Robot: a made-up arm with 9 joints. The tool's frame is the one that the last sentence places.
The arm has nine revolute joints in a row. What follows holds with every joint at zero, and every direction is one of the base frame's. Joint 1 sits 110.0 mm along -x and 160.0 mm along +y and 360.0 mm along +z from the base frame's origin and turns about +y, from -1.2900 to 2.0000 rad. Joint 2 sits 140.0 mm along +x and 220.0 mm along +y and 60.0 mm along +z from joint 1 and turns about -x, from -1.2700 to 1.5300 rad. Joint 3 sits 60.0 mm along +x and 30.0 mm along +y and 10.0 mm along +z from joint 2 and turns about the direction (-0.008, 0.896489, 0.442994), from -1.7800 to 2.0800 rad. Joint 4 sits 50.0 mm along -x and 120.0 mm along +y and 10.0 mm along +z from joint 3 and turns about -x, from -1.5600 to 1.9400 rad. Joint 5 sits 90.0 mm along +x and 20.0 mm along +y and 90.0 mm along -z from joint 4 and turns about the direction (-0.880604, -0.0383, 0.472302), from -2.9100 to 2.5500 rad. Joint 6 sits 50.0 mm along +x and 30.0 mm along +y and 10.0 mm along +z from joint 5 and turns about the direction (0.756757, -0.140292, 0.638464), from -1.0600 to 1.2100 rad. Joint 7 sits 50.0 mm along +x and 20.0 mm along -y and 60.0 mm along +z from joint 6 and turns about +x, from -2.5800 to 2.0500 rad. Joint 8 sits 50.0 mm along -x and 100.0 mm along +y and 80.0 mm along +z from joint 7 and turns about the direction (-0.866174, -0.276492, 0.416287), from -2.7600 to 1.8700 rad. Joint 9 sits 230.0 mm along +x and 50.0 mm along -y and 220.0 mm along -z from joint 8 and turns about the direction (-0.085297, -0.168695, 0.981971), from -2.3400 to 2.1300 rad. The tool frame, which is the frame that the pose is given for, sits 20.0 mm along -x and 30.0 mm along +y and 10.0 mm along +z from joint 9; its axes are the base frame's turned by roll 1.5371, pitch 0.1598 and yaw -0.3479 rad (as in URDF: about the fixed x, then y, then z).
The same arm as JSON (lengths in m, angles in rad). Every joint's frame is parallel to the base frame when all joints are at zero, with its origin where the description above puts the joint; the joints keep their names.
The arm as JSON. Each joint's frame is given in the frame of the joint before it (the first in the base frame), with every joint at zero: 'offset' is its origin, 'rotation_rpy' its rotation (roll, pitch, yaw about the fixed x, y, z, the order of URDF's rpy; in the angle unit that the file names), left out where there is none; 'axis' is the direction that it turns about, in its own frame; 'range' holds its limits. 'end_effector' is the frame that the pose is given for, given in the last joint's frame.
{
  "length_unit": "m",
  "angle_unit": "rad",
  "chain": [
    {
      "id": "joint 1",
      "offset": [
        -0.11,
        0.16,
        0.36
      ],
      "axis": [
        0.0,
        1.0,
        0.0
      ],
      "range": [
        -1.29,
        2.0
      ]
    },
    {
      "id": "joint 2",
      "offset": [
        0.14,
        0.22,
        0.06
      ],
      "axis": [
        -1.0,
        0.0,
        0.0
      ],
      "range": [
        -1.27,
        1.53
      ]
    },
    {
      "id": "joint 3",
      "offset": [
        0.06,
        0.03,
        0.01
      ],
      "axis": [
        -0.008,
        0.896489,
        0.442994
      ],
      "range": [
        -1.78,
        2.08
      ]
    },
    {
      "id": "joint 4",
      "offset": [
        -0.05,
        0.12,
        0.01
      ],
      "axis": [
        -1.0,
        0.0,
        0.0
      ],
      "range": [
        -1.56,
        1.94
      ]
    },
    {
      "id": "joint 5",
      "offset": [
        0.09,
        0.02,
        -0.09
      ],
      "axis": [
        -0.880604,
        -0.0383,
        0.472302
      ],
      "range": [
        -2.91,
        2.55
      ]
    },
    {
      "id": "joint 6",
      "offset": [
        0.05,
        0.03,
        0.01
      ],
      "axis": [
        0.756757,
        -0.140292,
        0.638464
      ],
      "range": [
        -1.06,
        1.21
      ]
    },
    {
      "id": "joint 7",
      "offset": [
        0.05,
        -0.02,
        0.06
      ],
      "axis": [
        1.0,
        0.0,
        0.0
      ],
      "range": [
        -2.58,
        2.05
      ]
    },
    {
      "id": "joint 8",
      "offset": [
        -0.05,
        0.1,
        0.08
      ],
      "axis": [
        -0.866174,
        -0.276492,
        0.416287
      ],
      "range": [
        -2.76,
        1.87
      ]
    },
    {
      "id": "joint 9",
      "offset": [
        0.23,
        -0.05,
        -0.22
      ],
      "axis": [
        -0.085297,
        -0.168695,
        0.981971
      ],
      "range": [
        -2.34,
        2.13
      ]
    }
  ],
  "end_effector": {
    "offset": [
      -0.02,
      0.03,
      0.01
    ],
    "rotation_rpy": [
      1.5371,
      0.1598,
      -0.3479
    ]
  }
}

